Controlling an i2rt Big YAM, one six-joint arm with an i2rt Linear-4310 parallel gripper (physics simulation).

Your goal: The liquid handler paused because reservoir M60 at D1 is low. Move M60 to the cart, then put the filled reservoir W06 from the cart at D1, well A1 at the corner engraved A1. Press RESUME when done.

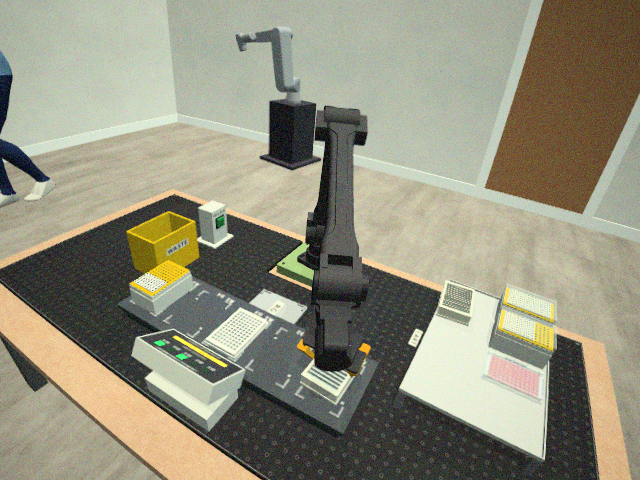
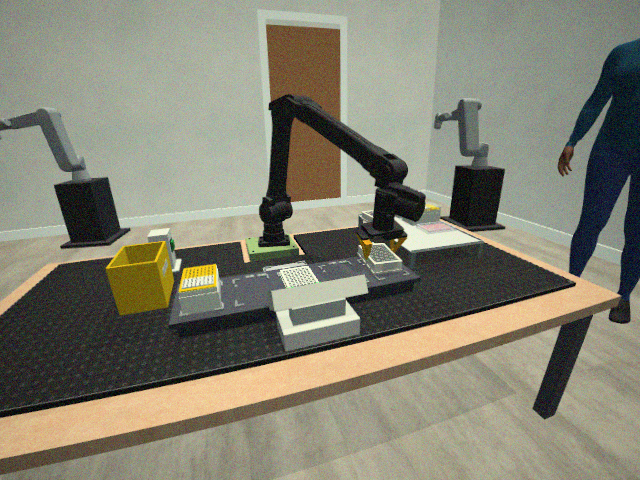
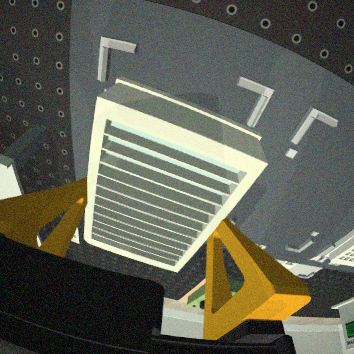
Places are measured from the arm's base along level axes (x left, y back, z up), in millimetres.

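Pixels of known places: gripper, fingertip midpoint: (image 2: 379,256) (image 3: 152,201); arm's base, origin of the base link: (image 2: 274,242).
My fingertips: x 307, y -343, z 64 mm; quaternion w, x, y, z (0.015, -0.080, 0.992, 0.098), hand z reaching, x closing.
Observation:
For each thing: its top centre in the pictures, then the offset to it from my fingertips. "pt": a spot on its surface instead. Level surfaces: height alone.
- reservoir M60, middle of its top: (image 3: 147,221) (image 1: 335,361) (image 2: 379,251) dy +1, dx +0, dz +15 mm
- grey deck, its level: dz -32 mm
- ribbed reservoir, middle of its top: (image 1: 457,297) (image 2: 377,214) dy +395, dx +126, dz +11 mm
- white cart, middle of its top: (image 1: 486,347) (image 2: 413,225) dy +295, dx +242, dz -14 mm
- console, surface spot: (image 2: 318,295) pt dy -249, dx -213, dz +38 mm
- white well plate, middle of its top: (image 1: 237,329) (image 2: 299,277) dy -55, dx -238, dz -18 mm
- yellow tip box, middle of its top: (image 2: 198,275) (image 1: 160,275) dy -98, dx -483, dz +32 mm
- yellow waste bin, middle of its top: (image 2: 138,253) (image 1: 161,226) dy +19, dx -667, dz +55 mm
- small white box with a green button, middle of its top: (image 1: 212,206) (image 2: 158,232) dy +215, dx -681, dz +50 mm
- pink plate, middle of its top: (image 1: 514,373) (image 2: 436,225) dy +250, dx +315, dz -6 mm
My gripper (image 1: 334,363) (image 2: 381,246) (image 3: 152,201) has orange fingers and is shut on reservoir M60 (image 1: 328,382) (image 2: 383,255) (image 3: 168,175), a cream trough plate with long channels. It grips the plate by its long sides, at or barely above the right-end slot of the grey deck (image 1: 270,367) (image 2: 247,290) (image 3: 197,46). Another ribbed reservoir (image 1: 456,300) stands at the back left corner of the white cart (image 1: 456,367) (image 2: 432,240). A console (image 1: 187,362) (image 2: 318,295) with green buttons stands in front of the deck.
On the deck are a white well plate (image 1: 237,330) and a yellow tip box (image 1: 161,286). A yellow waste bin (image 1: 162,239) and a small white box with a green button (image 1: 213,223) stand at the back left. The cart also holds yellow tip racks (image 1: 528,324) and a pink plate (image 1: 514,375).

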